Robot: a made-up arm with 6 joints. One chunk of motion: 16 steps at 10 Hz.
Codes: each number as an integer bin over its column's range. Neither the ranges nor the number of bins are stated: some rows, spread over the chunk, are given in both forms.
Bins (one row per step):
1: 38 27 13 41 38 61
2: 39 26 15 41 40 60
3: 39 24 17 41 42 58
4: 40 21 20 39 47 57
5: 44 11 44 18 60 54
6: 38 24 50 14 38 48
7: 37 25 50 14 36 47
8: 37 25 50 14 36 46
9: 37 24 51 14 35 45
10: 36 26 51 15 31 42
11: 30 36 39 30 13 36
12: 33 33 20 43 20 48
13: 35 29 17 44 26 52
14: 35 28 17 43 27 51
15: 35 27 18 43 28 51
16: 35 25 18 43 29 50
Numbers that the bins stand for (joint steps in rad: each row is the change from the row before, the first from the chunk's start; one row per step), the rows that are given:
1: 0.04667 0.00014 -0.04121 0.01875 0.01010 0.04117
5: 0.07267 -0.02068 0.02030 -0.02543 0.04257 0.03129
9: 0.04233 -0.00376 0.03419 -0.03311 0.00567 0.01857
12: 0.02500 0.00795 -0.02732 0.02259 -0.01648 0.02281
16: 0.03367 -0.00246 -0.03129 0.02259 -0.00319 0.02563
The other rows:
2: 0.05100 -0.00116 -0.03724 0.01875 0.01305 0.03976
3: 0.05100 -0.00376 -0.03327 0.01875 0.01600 0.03694
4: 0.05533 -0.00767 -0.02732 0.01490 0.02338 0.03552
6: 0.04667 -0.00376 0.03221 -0.03311 0.01010 0.02281
7: 0.04233 -0.00246 0.03221 -0.03311 0.00714 0.02140
8: 0.04233 -0.00246 0.03221 -0.03311 0.00714 0.01998
10: 0.03800 -0.00116 0.03419 -0.03119 -0.00024 0.01433
11: 0.01200 0.01186 0.01038 -0.00238 -0.02681 0.00586
13: 0.03367 0.00275 -0.03327 0.02451 -0.00762 0.02846
14: 0.03367 0.00144 -0.03327 0.02259 -0.00614 0.02705
15: 0.03367 0.00014 -0.03129 0.02259 -0.00467 0.02705

